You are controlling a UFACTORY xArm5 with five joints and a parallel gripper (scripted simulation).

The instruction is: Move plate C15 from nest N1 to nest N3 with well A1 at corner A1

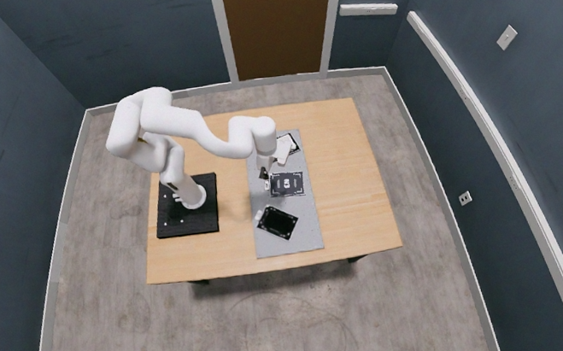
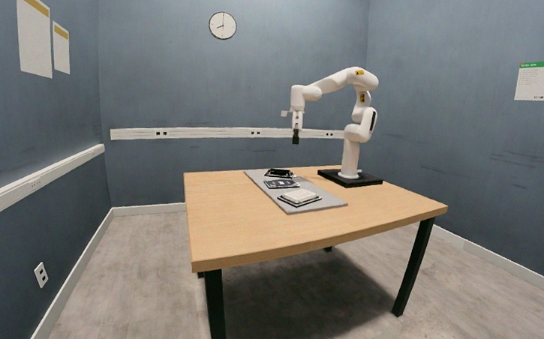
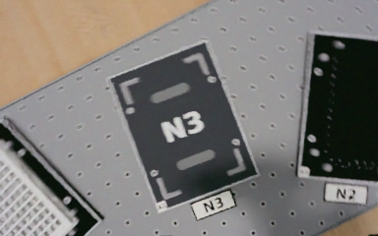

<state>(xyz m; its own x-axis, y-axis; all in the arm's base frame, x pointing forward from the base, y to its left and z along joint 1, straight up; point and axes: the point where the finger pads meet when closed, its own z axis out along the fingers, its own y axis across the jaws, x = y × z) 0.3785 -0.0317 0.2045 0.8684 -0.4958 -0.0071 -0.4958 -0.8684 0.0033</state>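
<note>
The white plate is 220 mm to the left of my hand, 210 mm below it and 90 mm ahead of it. Round my hand: black plate: 210 mm below, 170 mm to the right; then black nest: 220 mm to the left, 220 mm below, 90 mm ahead.
</note>
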